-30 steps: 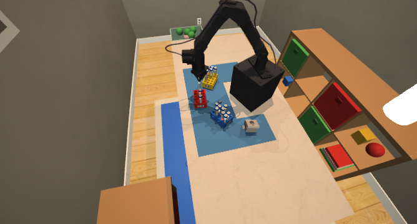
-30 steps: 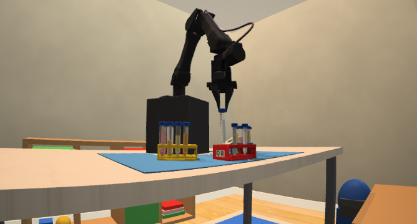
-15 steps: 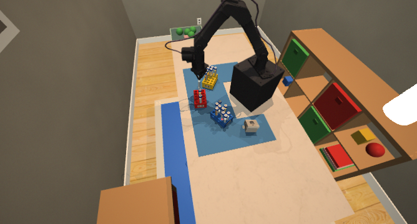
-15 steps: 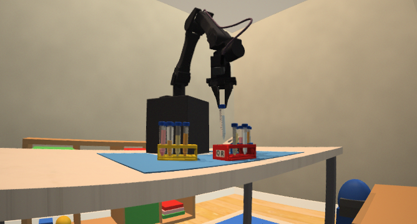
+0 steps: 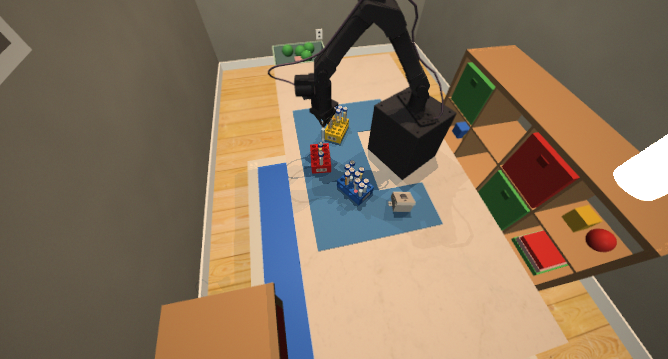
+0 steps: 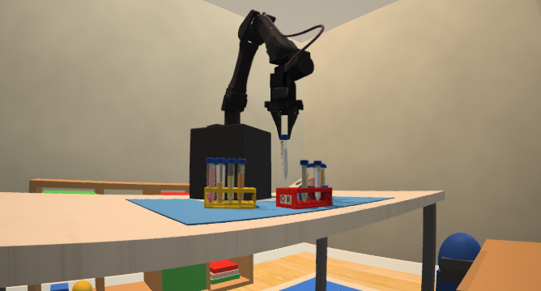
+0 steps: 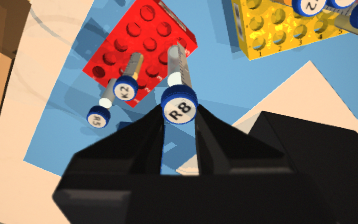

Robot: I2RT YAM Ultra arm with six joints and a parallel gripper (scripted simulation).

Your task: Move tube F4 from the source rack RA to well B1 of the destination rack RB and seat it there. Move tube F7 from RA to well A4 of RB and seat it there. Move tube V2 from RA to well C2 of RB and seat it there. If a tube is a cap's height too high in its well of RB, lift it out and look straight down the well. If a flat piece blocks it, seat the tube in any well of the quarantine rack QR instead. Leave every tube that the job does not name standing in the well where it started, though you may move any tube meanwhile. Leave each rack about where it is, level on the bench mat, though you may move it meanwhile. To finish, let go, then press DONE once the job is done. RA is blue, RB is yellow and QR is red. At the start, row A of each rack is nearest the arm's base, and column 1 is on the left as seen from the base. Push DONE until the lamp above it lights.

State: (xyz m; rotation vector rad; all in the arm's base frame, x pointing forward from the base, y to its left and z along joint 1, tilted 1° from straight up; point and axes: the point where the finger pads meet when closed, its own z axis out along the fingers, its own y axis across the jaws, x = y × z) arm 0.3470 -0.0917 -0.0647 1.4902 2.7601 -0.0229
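Now: hand 60 mm above the tube R8, 10 mm to the left of it and 10 mm short of it. Round my hand: red rack 160 mm below, 40 mm to the left, 30 mm ahead; then rack RB 160 mm below, 110 mm to the right, 90 mm behind; then tube 120 mm below, 40 mm to the left, 40 mm ahead.
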